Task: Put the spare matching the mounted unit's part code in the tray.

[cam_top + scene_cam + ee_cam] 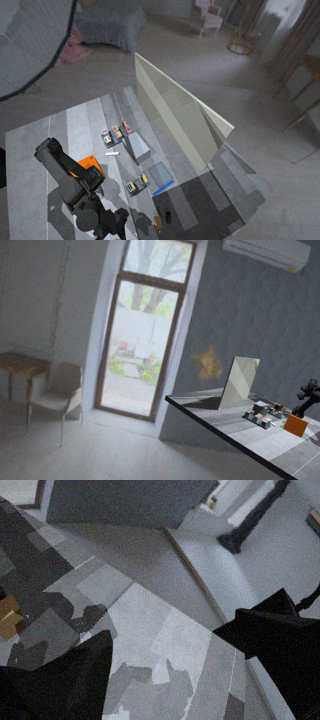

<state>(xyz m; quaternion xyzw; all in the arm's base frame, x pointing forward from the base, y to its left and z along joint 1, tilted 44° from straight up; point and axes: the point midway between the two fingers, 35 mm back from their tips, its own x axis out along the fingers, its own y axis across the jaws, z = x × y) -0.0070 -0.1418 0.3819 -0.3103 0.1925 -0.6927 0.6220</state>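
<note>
The grey spare lies 63 cm to the left of my gripper tip, 19 cm below it and 18 cm ahead of it. Round my gripper tip: pale grey mounted unit: 41 cm to the left, 29 cm ahead, 18 cm below; then tan block: 20 cm below, 18 cm ahead, 1 cm to the left; then tall beige panel: 54 cm ahead, 41 cm to the left, 1 cm below.
</note>
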